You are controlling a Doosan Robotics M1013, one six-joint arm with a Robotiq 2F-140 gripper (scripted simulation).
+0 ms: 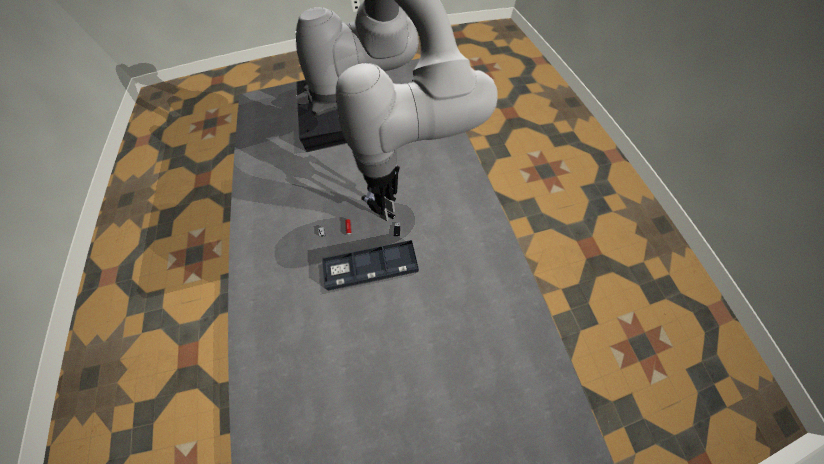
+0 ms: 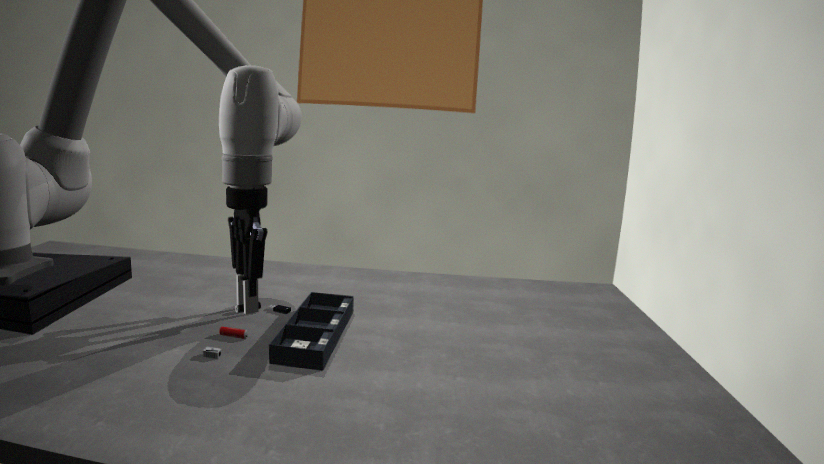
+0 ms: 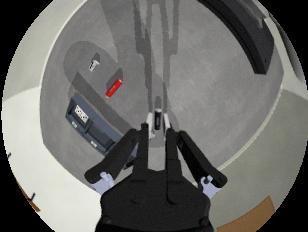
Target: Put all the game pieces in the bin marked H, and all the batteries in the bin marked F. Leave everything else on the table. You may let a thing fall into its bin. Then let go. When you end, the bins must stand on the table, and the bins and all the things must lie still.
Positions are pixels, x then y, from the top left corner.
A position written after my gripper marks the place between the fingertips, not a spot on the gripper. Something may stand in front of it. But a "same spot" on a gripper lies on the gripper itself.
my gripper: image 1 387, 214; image 2; image 3
same spot on my gripper: (image 3: 199, 166) = (image 2: 233, 232)
